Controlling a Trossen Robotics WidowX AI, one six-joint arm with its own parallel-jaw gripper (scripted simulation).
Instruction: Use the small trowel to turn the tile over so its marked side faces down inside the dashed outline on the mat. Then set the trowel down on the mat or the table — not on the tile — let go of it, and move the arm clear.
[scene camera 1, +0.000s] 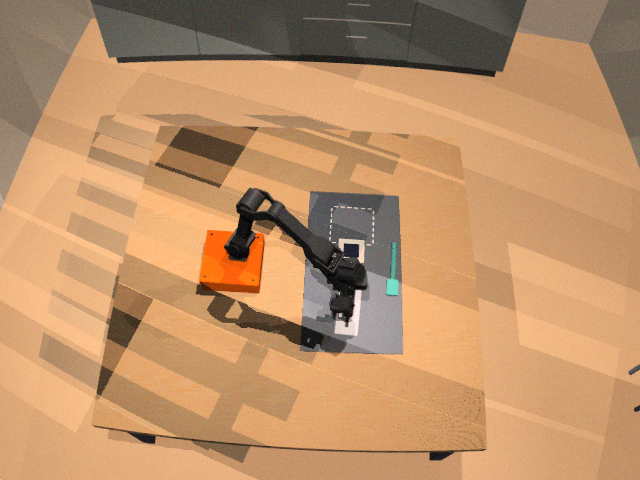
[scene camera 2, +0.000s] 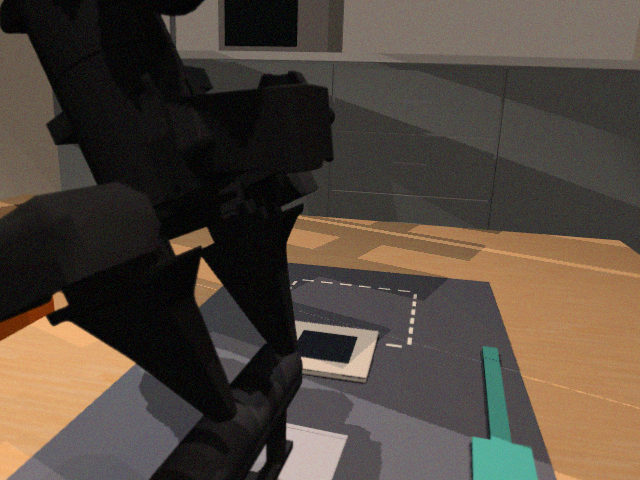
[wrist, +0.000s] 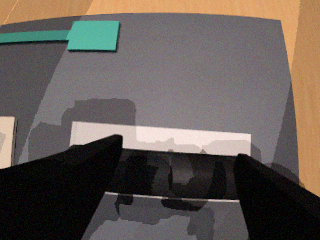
Note:
My gripper (scene camera 2: 261, 382) is open, holding nothing.
My gripper also shows in scene camera 1 (scene camera 1: 355, 297) and in the wrist view (wrist: 179, 152).

